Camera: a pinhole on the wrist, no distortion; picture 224 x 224 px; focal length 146.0 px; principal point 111.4 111.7 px. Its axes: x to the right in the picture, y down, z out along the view. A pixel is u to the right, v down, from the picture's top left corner.
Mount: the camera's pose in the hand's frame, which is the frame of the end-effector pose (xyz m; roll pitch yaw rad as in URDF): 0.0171 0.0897 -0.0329 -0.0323 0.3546 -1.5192
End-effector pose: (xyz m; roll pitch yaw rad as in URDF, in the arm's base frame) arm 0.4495 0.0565 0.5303 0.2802 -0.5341 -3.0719
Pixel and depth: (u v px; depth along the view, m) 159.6 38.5 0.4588
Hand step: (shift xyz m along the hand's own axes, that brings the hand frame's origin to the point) -0.1820 -0.2248 0.3515
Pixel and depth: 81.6 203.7 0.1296
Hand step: 0.1038 0.0749 0.0953
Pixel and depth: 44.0 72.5 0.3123
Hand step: -0.0579 0.1117 0.3124
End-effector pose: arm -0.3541 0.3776 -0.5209 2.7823 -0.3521 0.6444
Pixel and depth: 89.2 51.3 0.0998
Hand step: -0.0198 0.0669 0.0672
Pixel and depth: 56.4 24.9 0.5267
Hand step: -0.2785 0.0742 0.5391
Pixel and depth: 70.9 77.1 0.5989
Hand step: -0.1025 0.0298 0.5904
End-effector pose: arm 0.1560 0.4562 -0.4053 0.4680 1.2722 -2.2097
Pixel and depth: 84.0 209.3 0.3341
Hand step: 0.2536 0.0472 0.2953
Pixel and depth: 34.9 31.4 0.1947
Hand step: -0.0849 0.1114 0.1883
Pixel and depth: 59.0 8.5 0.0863
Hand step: -0.0409 0.0851 0.0606
